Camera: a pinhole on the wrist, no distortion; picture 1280 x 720 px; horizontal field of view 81.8 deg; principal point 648.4 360.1 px. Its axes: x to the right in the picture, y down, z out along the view. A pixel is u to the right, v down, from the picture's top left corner.
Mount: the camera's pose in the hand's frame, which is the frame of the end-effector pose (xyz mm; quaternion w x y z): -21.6 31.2 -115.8 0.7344 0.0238 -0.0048 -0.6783
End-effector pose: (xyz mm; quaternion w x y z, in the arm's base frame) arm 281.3 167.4 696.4 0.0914 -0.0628 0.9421 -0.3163
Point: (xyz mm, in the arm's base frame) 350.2 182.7 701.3
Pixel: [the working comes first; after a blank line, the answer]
In the camera's frame: 19.3 -45.9 120.2

767 78
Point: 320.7 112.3 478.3
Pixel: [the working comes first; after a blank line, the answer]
In the camera's frame: -61.6 39.6 324.4

508 450
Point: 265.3 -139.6 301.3
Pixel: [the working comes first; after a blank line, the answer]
In the camera's frame: 29.5 165.4 595.9

685 565
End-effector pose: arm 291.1 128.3 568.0 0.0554 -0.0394 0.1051 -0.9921
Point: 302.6 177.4 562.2
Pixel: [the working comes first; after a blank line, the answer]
In the camera's frame: 74.0 2.2 103.1

1179 376
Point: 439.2 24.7 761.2
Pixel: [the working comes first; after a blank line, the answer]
In the camera's frame: -59.8 -82.2 340.9

519 182
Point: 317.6 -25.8 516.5
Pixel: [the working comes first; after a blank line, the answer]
In the camera's frame: -133.4 24.6 95.2

outside the picture
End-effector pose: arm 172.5 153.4 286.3 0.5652 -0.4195 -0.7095 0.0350
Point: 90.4 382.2 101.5
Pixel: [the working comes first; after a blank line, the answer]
In the camera's frame: -173.9 52.3 341.3

272 473
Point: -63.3 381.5 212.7
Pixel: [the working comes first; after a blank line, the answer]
In the camera's frame: -25.6 131.2 429.5

604 586
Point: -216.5 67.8 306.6
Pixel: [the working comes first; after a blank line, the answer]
In the camera's frame: 301.1 -21.7 404.5

1198 321
